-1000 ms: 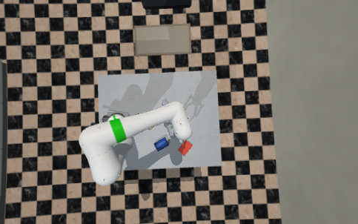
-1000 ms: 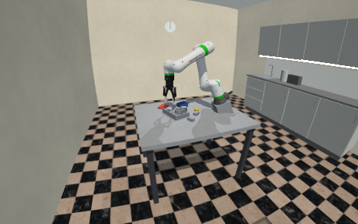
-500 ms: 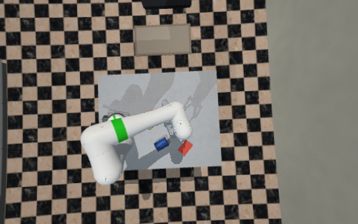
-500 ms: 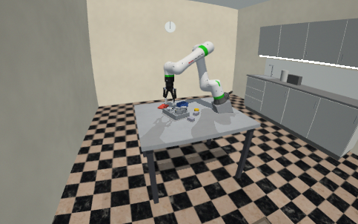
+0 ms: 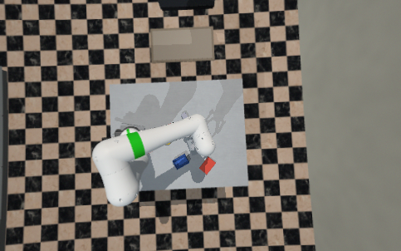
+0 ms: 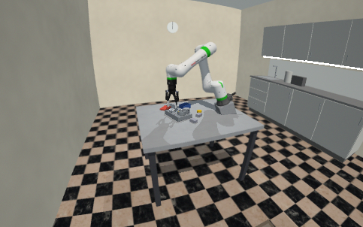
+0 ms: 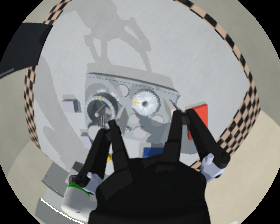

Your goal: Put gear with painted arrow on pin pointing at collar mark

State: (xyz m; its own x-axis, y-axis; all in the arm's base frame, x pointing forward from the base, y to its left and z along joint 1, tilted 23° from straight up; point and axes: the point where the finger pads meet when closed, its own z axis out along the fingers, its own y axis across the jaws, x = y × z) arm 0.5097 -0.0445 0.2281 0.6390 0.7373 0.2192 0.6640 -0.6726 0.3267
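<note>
My hand is 60 mm above the grey gear. From my hand the other things lie so: blue block: 190 mm behind, 160 mm to the right, 100 mm below; red block: 200 mm to the right, 100 mm below, 30 mm ahead; small yellow piece: 300 mm behind, 100 mm below.
</note>
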